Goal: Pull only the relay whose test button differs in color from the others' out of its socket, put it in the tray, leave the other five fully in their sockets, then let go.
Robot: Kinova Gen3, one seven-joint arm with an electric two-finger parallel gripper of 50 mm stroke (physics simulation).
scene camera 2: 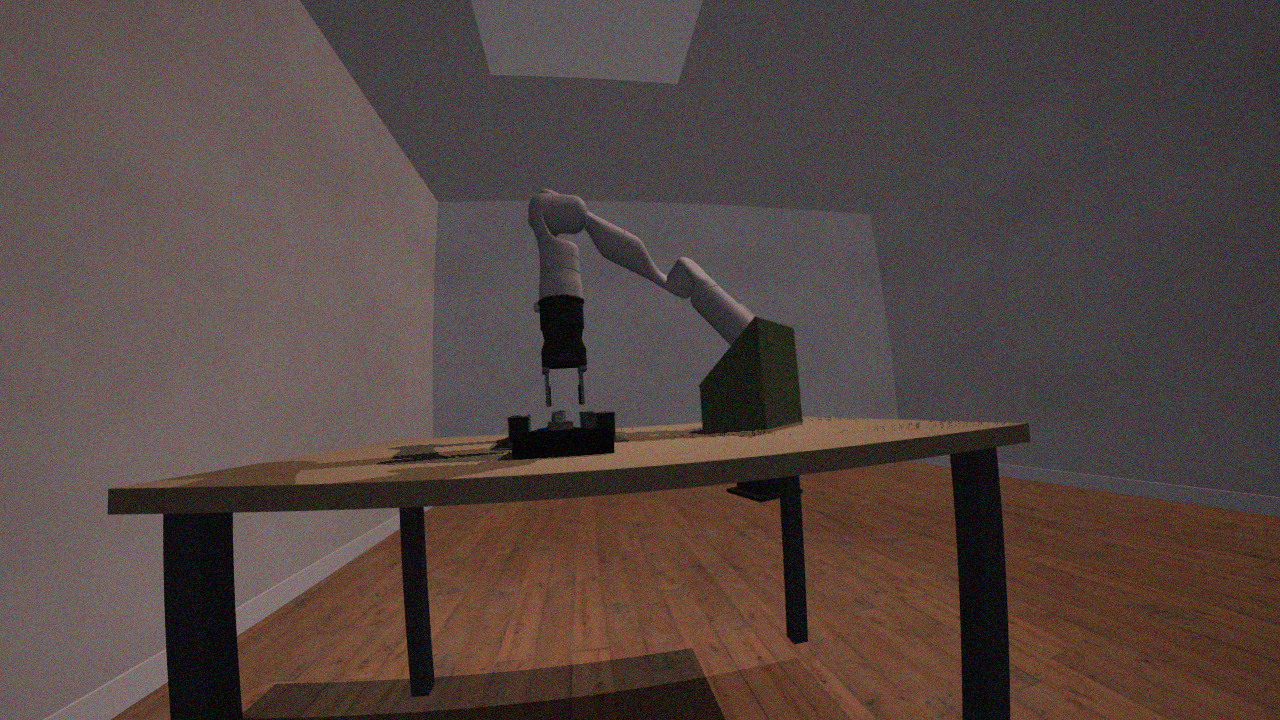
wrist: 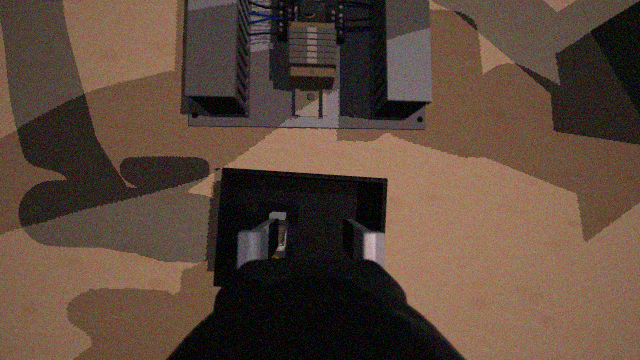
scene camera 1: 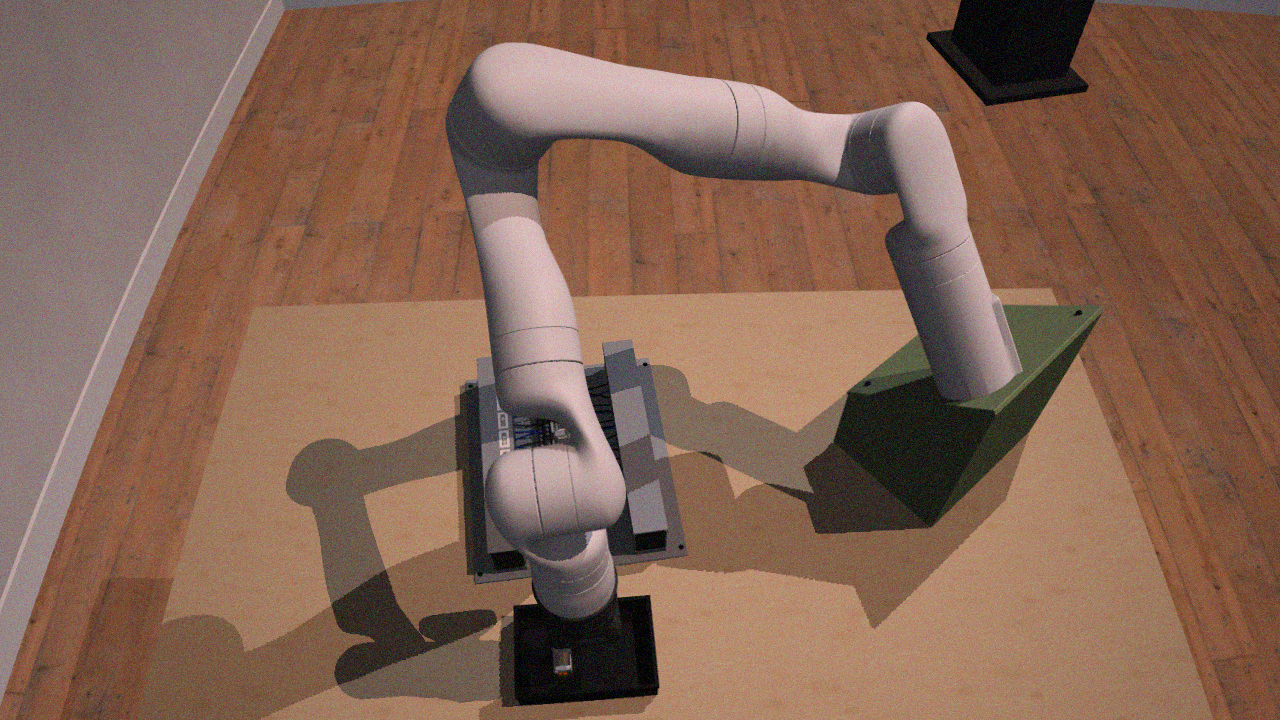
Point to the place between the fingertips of my gripper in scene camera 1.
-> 586, 626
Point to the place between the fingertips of my gripper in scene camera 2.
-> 565, 405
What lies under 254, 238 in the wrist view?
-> My gripper.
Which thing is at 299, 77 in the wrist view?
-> A beige end block.
